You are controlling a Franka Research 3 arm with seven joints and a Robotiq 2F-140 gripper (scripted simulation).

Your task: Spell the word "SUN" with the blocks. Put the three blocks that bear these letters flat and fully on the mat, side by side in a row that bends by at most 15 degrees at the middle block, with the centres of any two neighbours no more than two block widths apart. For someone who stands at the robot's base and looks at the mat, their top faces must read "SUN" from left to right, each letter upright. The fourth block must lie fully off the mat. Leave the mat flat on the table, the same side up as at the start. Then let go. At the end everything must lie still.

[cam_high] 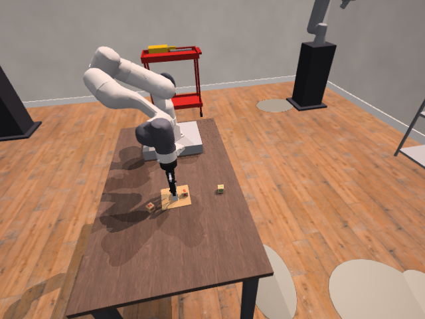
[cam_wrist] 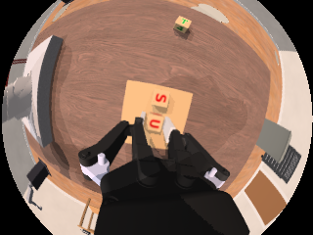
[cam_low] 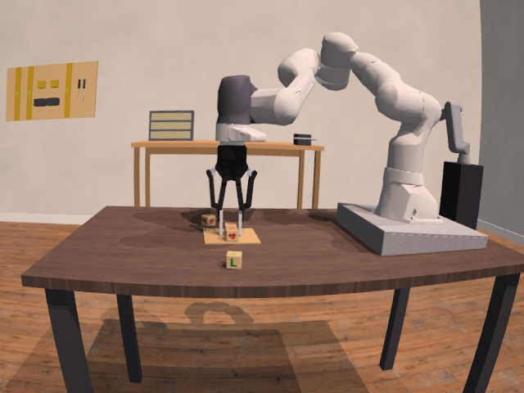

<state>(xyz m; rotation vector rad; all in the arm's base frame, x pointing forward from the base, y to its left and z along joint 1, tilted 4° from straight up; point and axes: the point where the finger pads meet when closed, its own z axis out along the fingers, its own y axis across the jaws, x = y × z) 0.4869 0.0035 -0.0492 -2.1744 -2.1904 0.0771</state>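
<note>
Right now my hand is 20 mm above the U block. The rest, counted from my hand: mat (40 mm below); S block (50 mm to the left, 20 mm below); N block (120 mm to the right, 60 mm ahead, 20 mm below).
</note>
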